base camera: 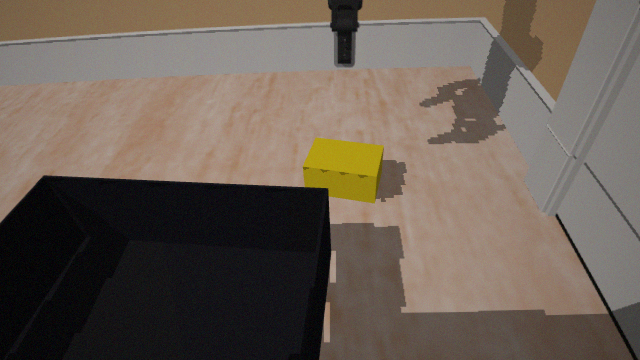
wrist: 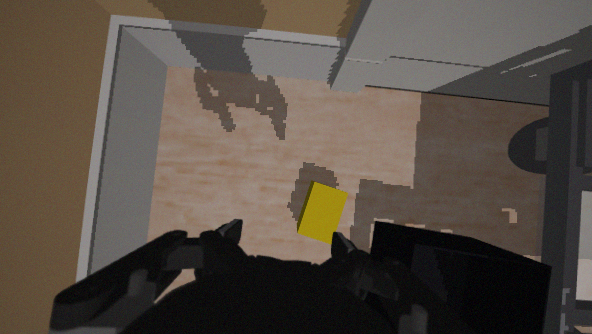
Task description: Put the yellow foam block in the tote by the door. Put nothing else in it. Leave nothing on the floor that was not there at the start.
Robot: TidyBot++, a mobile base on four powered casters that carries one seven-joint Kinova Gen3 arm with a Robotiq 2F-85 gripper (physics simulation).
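Observation:
The gripper appears in the scene together with a black tote, a grey door and a yellow foam block.

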